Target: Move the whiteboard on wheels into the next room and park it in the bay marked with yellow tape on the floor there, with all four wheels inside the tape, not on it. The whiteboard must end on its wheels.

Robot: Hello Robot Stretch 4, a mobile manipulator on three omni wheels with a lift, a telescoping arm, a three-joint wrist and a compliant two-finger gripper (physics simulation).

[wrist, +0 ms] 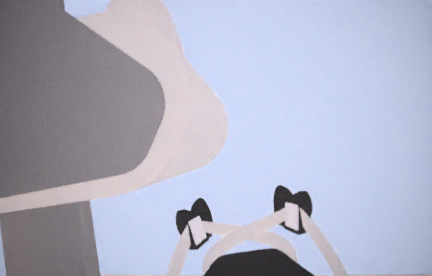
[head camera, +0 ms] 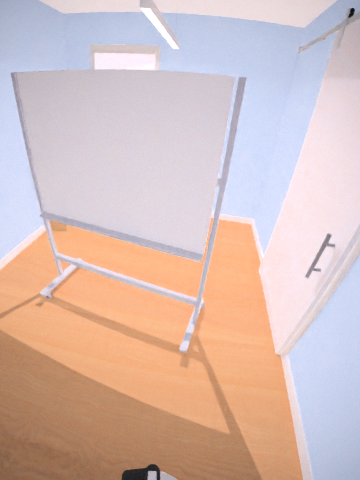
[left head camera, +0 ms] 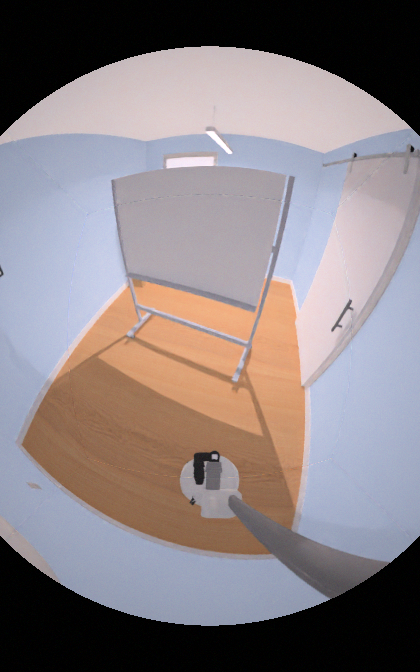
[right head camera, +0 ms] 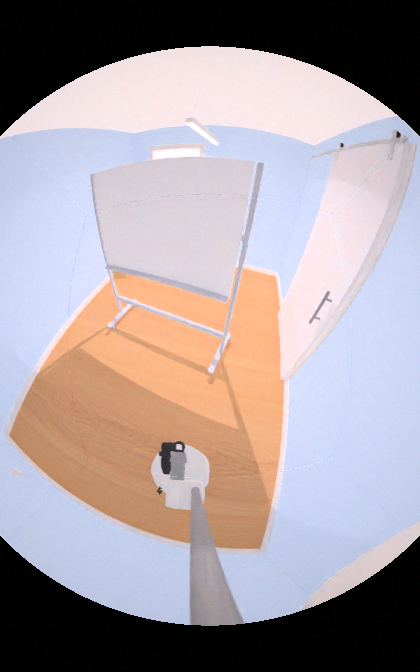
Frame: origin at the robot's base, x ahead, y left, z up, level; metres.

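Where they show: gripper, fingertip midpoint: (wrist: 242, 207) (left head camera: 199, 505).
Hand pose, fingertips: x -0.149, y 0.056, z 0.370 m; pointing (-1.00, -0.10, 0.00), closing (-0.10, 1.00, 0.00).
After its pixels a point has its place.
The whiteboard (head camera: 125, 155) @[x 1.291, y 0.215, z 1.234 m] (left head camera: 200, 235) @[x 1.276, y 0.175, z 1.166 m] (right head camera: 172, 225) @[x 1.274, y 0.168, z 1.173 m] stands upright on its wheeled frame in the middle of the room, a little turned, its right foot nearer than its left. A bar joins the two feet low down. The wheels are too small to make out. My gripper (wrist: 242, 207) @[x -0.149, y 0.056, z 0.370 m] is open in the wrist view, its two dark fingertips apart with blue wall behind them and nothing between them. It is well away from the whiteboard, folded in by my base. The yellow tape bay does not show in these views.
A white sliding door (head camera: 315, 200) @[x 1.340, y -1.003, z 1.051 m] (left head camera: 360, 240) @[x 1.249, y -0.985, z 1.394 m] (right head camera: 340, 240) @[x 1.211, y -0.978, z 1.321 m] with a dark bar handle (head camera: 318, 256) @[x 0.956, y -0.867, z 0.876 m] (left head camera: 342, 315) @[x 0.953, y -0.873, z 0.881 m] (right head camera: 320, 307) @[x 0.952, y -0.876, z 0.880 m] hangs from a rail on the right wall. Blue walls surround the wood floor (head camera: 240, 280) @[x 1.686, y -0.839, z -0.028 m]. A small tan item (head camera: 59, 226) @[x 2.448, y 1.304, z 0.034 m] lies behind the whiteboard's left side.
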